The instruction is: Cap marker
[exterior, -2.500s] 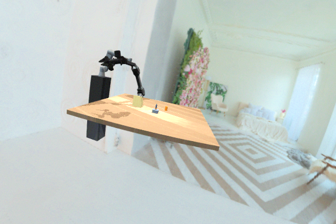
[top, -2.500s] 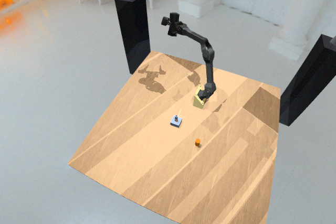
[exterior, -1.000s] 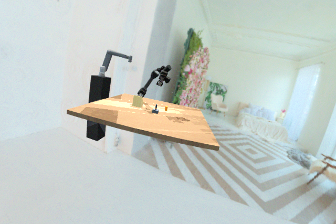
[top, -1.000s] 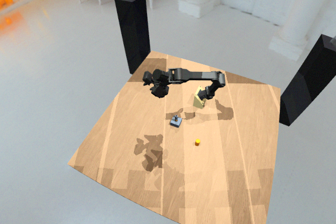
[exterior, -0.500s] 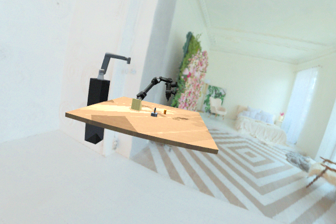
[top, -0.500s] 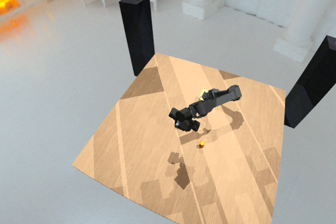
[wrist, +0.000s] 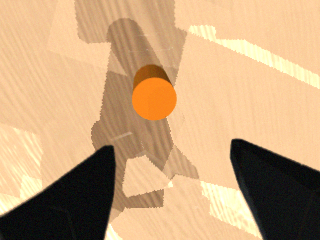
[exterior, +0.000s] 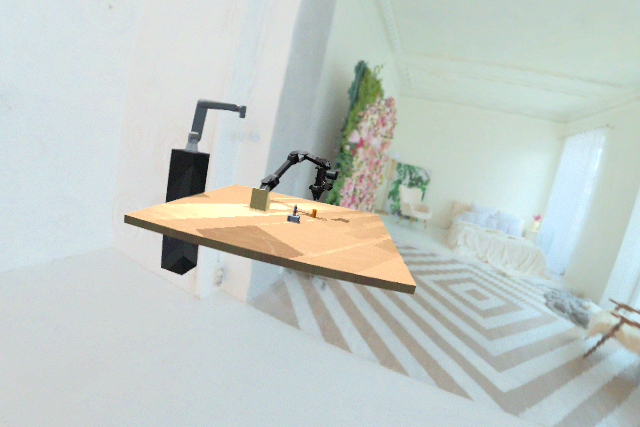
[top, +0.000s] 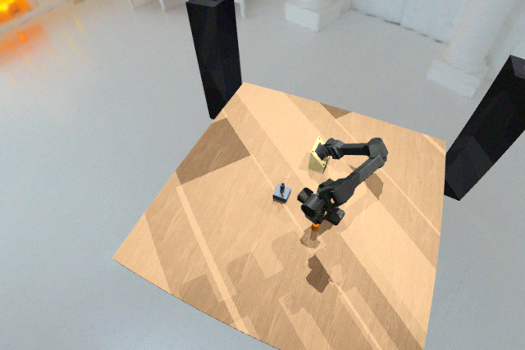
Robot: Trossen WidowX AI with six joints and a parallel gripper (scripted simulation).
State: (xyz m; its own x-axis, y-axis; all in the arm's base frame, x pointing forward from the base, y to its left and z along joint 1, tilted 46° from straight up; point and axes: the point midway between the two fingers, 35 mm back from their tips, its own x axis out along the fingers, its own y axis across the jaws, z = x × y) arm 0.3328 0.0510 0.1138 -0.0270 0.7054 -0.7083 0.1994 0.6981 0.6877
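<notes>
Now: gripper tip 9 cm above the orange cap.
</notes>
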